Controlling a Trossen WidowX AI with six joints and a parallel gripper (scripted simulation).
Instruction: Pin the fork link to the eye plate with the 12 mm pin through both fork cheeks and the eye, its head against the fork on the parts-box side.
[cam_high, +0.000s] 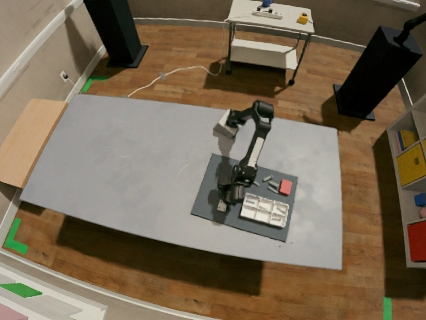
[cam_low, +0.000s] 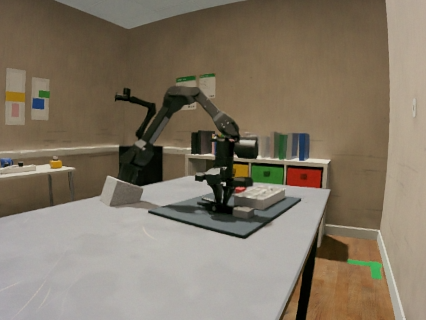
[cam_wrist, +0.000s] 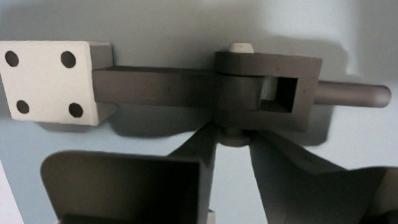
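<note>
Right now the headed pin is 3 cm below my hand and 2 cm to the right of it. The rest, counted from my hand: eye plate (3 cm to the right, 3 cm below, 1 cm ahead); mat (7 cm to the left, 5 cm below, 1 cm ahead); fork link (3 cm below, 3 cm behind, 2 cm to the right).
</note>
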